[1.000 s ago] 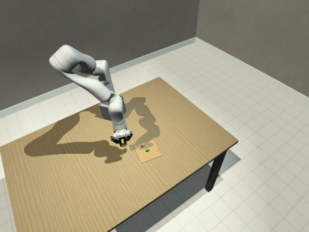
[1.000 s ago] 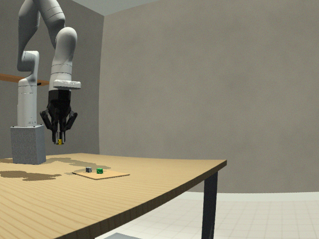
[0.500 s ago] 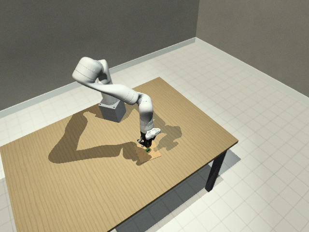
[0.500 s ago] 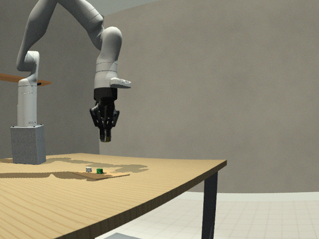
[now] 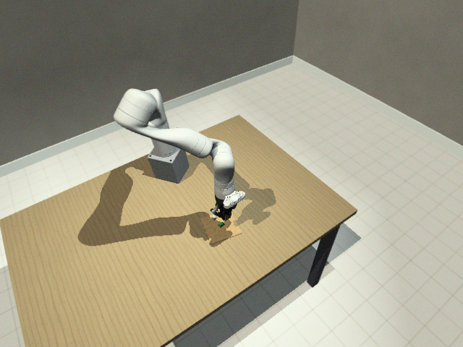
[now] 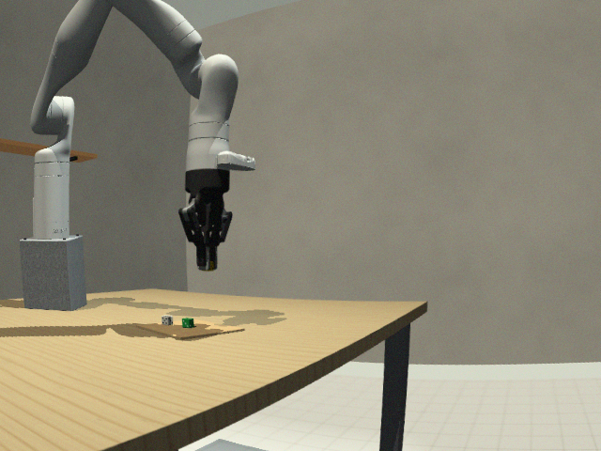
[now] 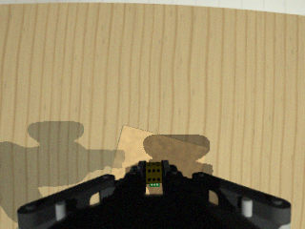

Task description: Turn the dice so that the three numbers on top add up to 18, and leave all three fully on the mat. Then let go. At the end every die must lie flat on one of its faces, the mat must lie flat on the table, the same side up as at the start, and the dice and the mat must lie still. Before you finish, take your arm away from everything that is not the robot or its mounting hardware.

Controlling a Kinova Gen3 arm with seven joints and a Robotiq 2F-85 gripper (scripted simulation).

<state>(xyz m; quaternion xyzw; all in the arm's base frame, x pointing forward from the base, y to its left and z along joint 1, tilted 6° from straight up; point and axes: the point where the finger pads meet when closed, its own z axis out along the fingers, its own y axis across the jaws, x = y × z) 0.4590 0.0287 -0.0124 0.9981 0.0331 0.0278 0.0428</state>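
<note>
Right now the green die is 5 cm behind my hand and 11 cm below it. The rest, counted from my hand: yellow die (1 cm below); white die (9 cm behind, 1 cm to the right, 11 cm below); tan mat (5 cm behind, 12 cm below).
</note>
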